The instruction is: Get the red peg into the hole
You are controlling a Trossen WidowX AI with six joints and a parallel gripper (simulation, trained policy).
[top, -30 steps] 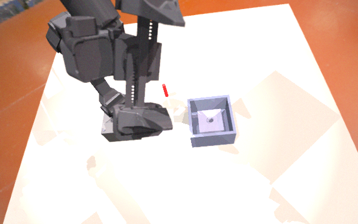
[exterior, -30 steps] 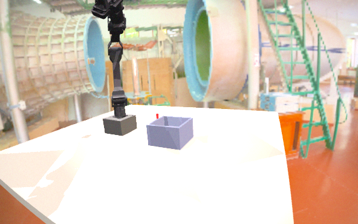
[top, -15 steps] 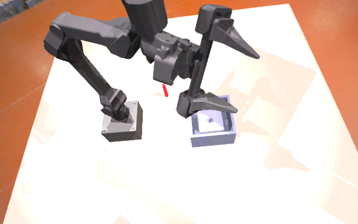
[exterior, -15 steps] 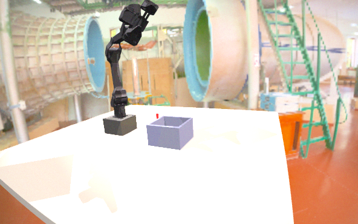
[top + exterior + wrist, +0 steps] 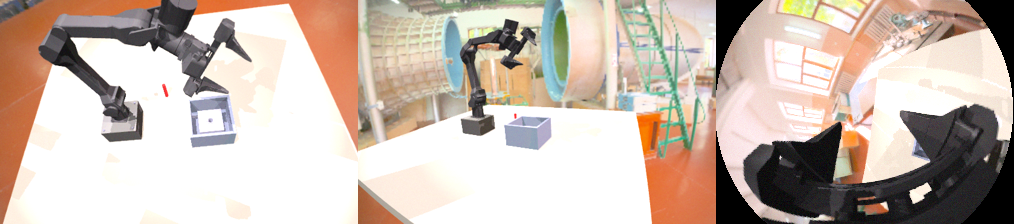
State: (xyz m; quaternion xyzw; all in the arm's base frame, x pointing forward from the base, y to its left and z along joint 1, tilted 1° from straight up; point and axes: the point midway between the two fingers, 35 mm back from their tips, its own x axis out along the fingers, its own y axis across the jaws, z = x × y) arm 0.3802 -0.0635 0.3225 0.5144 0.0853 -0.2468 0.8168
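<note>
The red peg is 350 mm below my gripper tip, 260 mm behind it and 210 mm to the left of it. From my gripper tip the other things lie so: pale plate 340 mm below, 70 mm behind, 60 mm to the left; then box 360 mm below, 70 mm behind, 60 mm to the left.
</note>
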